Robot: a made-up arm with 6 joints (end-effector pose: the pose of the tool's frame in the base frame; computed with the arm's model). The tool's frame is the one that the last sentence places. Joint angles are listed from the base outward.
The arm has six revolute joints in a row. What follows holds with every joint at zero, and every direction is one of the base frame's. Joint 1 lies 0.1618 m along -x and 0.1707 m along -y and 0.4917 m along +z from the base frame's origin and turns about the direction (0.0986, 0.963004, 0.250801), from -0.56 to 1.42 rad. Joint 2 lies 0.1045 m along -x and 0.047 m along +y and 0.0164 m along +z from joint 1 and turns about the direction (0.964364, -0.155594, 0.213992), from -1.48 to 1.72 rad. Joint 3 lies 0.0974 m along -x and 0.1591 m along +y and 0.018 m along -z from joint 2 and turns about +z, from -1.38 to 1.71 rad. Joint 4 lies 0.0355 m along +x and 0.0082 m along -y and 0.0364 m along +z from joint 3 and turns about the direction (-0.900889, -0.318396, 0.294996), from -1.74 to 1.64 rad. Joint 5 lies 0.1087 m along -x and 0.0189 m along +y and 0.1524 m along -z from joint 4 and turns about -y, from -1.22 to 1.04 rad. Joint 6 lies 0.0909 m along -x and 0.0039 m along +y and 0.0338 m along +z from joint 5 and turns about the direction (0.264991, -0.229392, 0.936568), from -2.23 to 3.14 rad. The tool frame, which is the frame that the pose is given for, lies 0.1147 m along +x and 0.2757 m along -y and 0.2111 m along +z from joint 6; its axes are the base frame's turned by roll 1.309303, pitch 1.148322 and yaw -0.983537 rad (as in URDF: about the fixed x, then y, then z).
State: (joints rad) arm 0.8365 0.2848 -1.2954 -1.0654 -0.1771 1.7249
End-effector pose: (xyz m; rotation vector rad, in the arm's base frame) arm -0.2813 -0.2140 0.6747 2.9369 0.3517 -1.0479
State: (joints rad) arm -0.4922 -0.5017 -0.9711 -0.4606 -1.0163 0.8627
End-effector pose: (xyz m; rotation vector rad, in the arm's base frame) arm -0.2712 -0.2309 0.2529 2.7018 0.5409 -1.2240
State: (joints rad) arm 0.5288 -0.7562 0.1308 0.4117 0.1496 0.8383
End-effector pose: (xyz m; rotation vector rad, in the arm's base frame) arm -0.2218 0.0197 0.6427 0.2759 1.0326 -0.8052
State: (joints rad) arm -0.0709 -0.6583 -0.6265 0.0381 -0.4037 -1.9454
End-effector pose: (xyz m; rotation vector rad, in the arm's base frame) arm -0.4164 0.2676 0.6005 0.0843 1.9271 1.5213
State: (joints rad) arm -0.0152 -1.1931 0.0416 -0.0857 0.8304 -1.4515
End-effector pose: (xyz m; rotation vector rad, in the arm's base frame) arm -0.8246 0.0095 0.4566 1.5332 -1.9049 -1.1077
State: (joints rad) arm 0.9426 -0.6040 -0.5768 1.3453 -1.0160 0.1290
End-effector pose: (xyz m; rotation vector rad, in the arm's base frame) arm -0.0459 -0.0157 0.7000 -0.8265 -0.4615 -1.5551
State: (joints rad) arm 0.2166 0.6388 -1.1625 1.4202 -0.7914 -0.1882
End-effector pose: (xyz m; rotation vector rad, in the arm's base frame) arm -0.2980 -0.2430 0.8110 0.0358 -0.1964 -2.5876
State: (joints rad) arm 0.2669 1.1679 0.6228 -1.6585 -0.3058 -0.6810
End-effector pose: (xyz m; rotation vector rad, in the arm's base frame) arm -0.4308 -0.1163 0.4014 -0.0023 -2.8115 1.1572
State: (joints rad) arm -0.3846 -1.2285 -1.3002 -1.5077 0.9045 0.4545
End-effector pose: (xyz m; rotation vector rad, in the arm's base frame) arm -0.3235 0.0883 0.0509 1.9343 -2.1433 0.5722
